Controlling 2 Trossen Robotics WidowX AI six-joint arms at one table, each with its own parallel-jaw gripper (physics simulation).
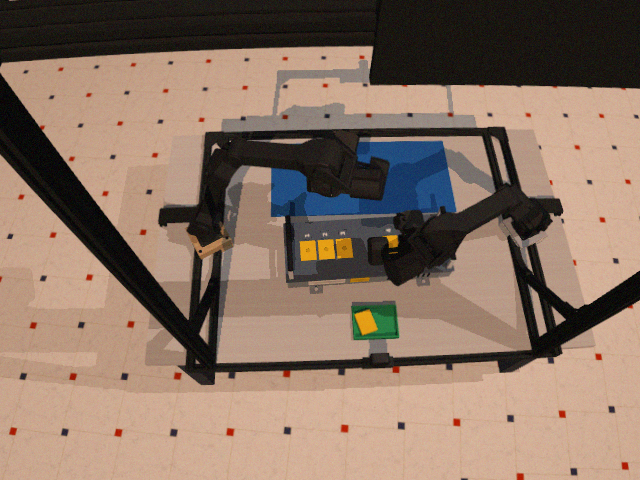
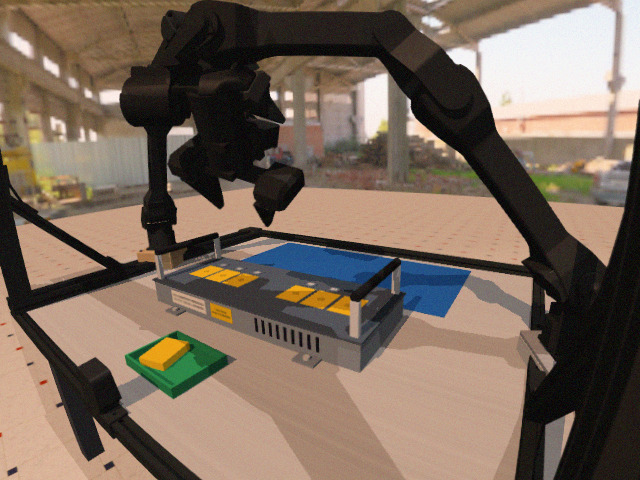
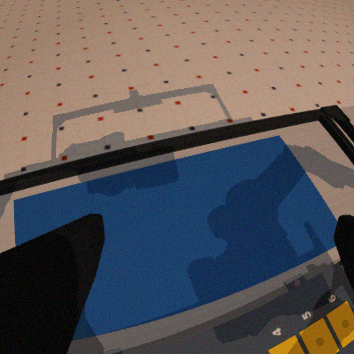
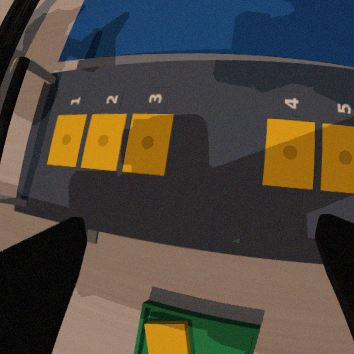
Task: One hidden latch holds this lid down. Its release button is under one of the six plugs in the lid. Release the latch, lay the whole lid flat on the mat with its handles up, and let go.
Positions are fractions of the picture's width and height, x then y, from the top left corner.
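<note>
Left gripper (image 2: 0.43,0.26), (image 1: 0.55,0.32), (image 3: 0.64,0.65): open and empty, holding nothing. Right gripper (image 2: 0.38,0.45), (image 1: 0.61,0.51), (image 4: 0.57,0.65): likewise open, holding nothing. A green tray (image 4: 0.57,0.92) is present. So is a blue mat (image 1: 0.65,0.37), (image 2: 0.55,0.56), (image 3: 0.50,0.66), (image 4: 0.88,0.11).
</note>
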